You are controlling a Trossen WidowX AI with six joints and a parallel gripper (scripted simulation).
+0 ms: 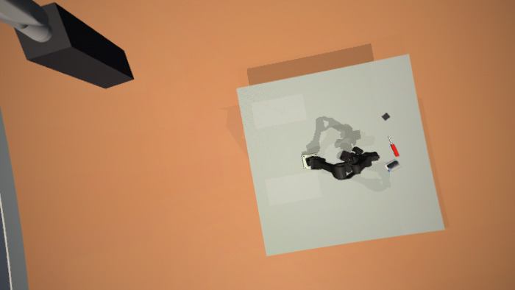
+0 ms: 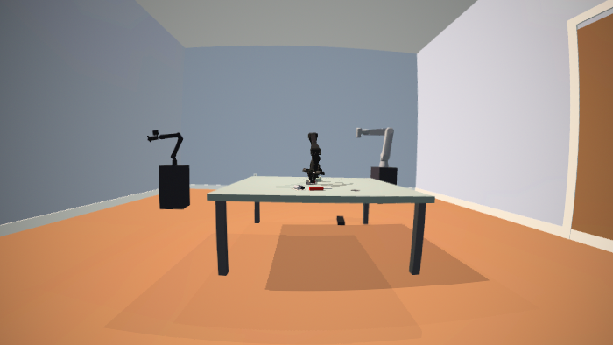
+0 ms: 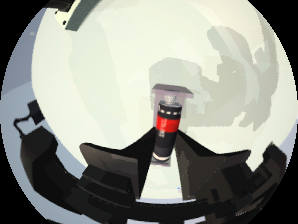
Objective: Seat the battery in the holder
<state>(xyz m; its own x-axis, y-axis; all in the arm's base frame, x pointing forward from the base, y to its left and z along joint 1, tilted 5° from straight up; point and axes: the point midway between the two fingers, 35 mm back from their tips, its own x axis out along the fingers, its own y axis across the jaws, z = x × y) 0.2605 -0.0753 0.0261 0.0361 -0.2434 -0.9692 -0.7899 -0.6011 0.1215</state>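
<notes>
Now: gripper tip 1 cm below the battery. The rest, counted from my gripper tip: small dark square block 38 cm ahead, 22 cm to the left, 1 cm below; red-handled screwdriver 35 cm ahead.
</notes>
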